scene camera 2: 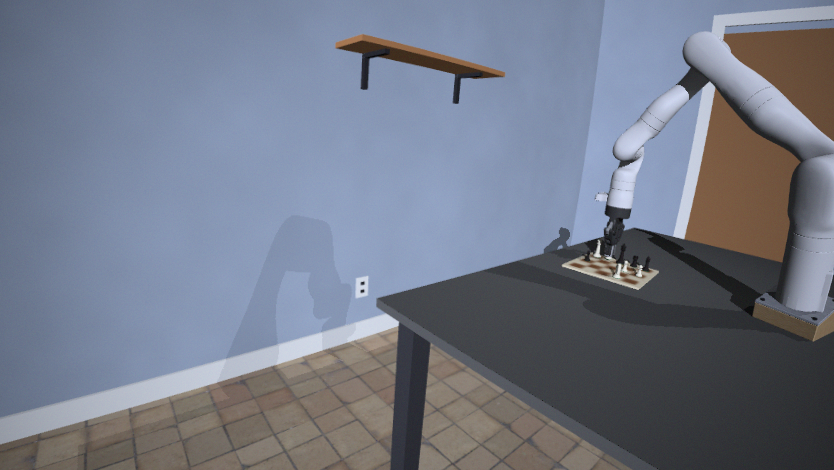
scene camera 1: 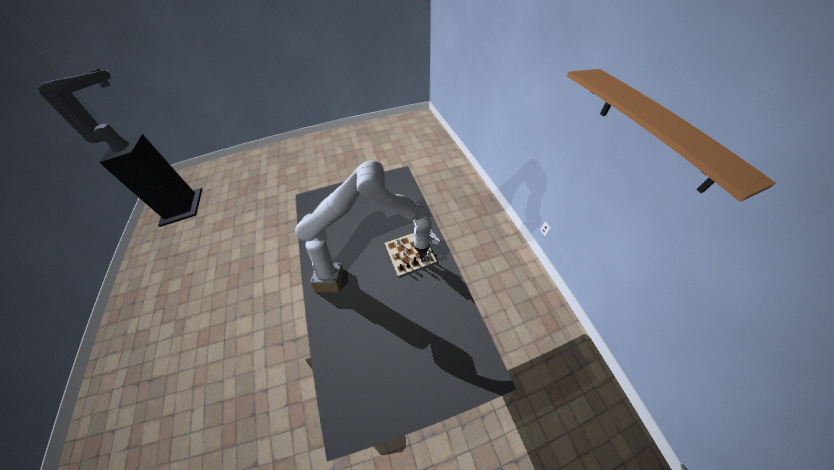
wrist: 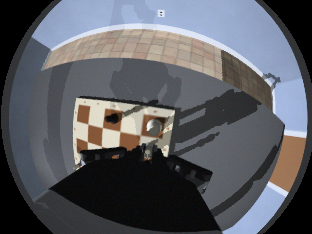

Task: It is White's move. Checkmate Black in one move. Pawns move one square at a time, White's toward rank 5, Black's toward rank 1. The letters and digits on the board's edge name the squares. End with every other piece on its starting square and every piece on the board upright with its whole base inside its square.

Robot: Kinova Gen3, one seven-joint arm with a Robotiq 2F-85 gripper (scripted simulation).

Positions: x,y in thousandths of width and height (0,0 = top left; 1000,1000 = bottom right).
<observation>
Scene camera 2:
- my gripper: 731,546
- chessboard: 722,571
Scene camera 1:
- chessboard: 487,520
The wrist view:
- my gripper: 479,639
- chessboard: 290,562
</observation>
